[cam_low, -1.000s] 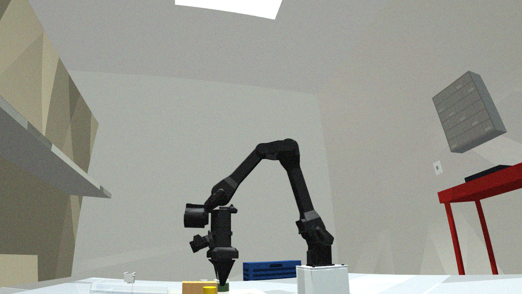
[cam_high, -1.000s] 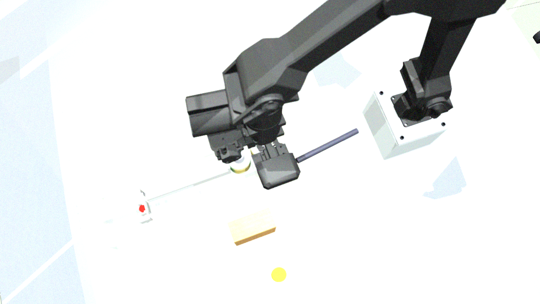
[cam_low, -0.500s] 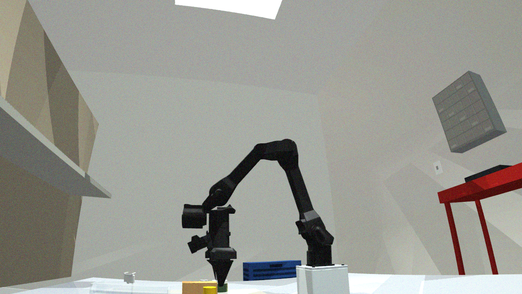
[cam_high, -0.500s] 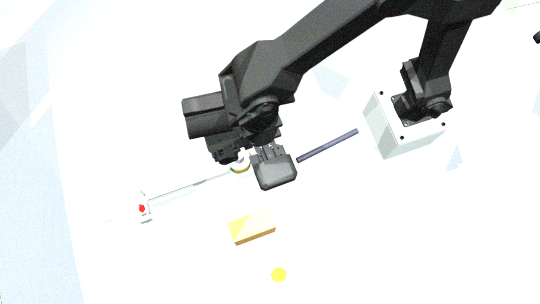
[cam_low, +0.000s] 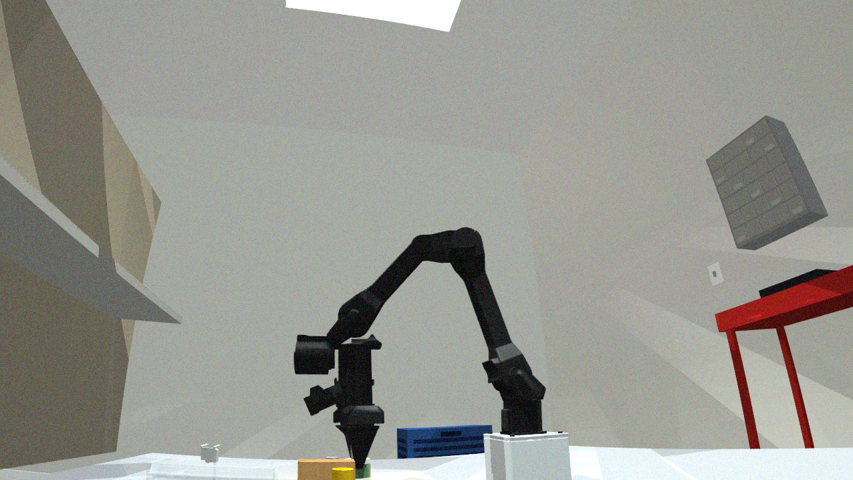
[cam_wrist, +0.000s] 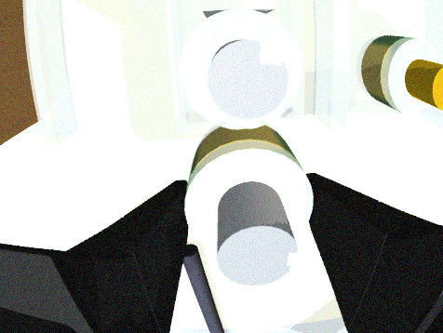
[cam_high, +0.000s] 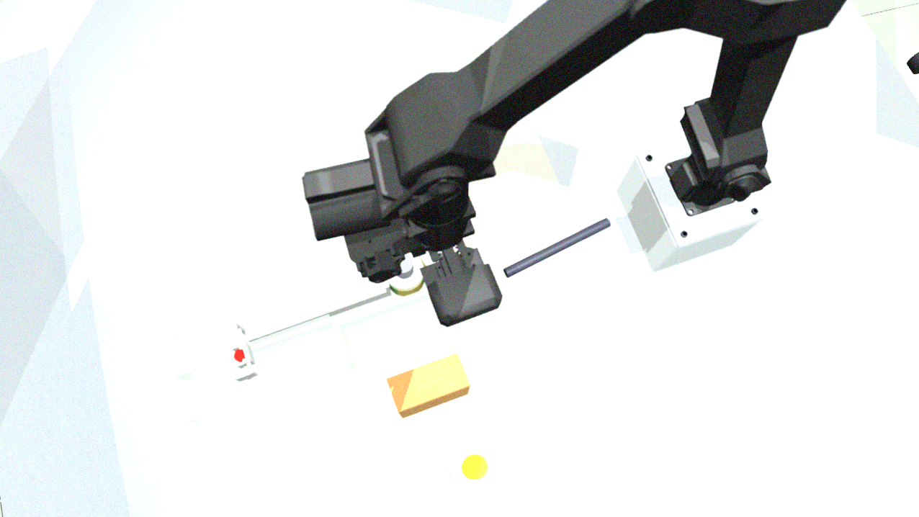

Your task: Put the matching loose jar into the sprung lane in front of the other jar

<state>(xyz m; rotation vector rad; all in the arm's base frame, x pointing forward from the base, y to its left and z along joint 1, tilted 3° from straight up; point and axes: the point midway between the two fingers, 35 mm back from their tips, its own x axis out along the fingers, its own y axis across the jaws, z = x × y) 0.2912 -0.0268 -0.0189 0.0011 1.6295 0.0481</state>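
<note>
Now: gripper tip 19 cm short of the clear sprung lane, 3 cm to the right of it and 3 cm above it. From my gripper tip the other things lie so: red mark: 23 cm ahead, 4 cm to the left, 2 cm above; dark rod: 14 cm behind, 2 cm to the left, 4 cm below.
</note>
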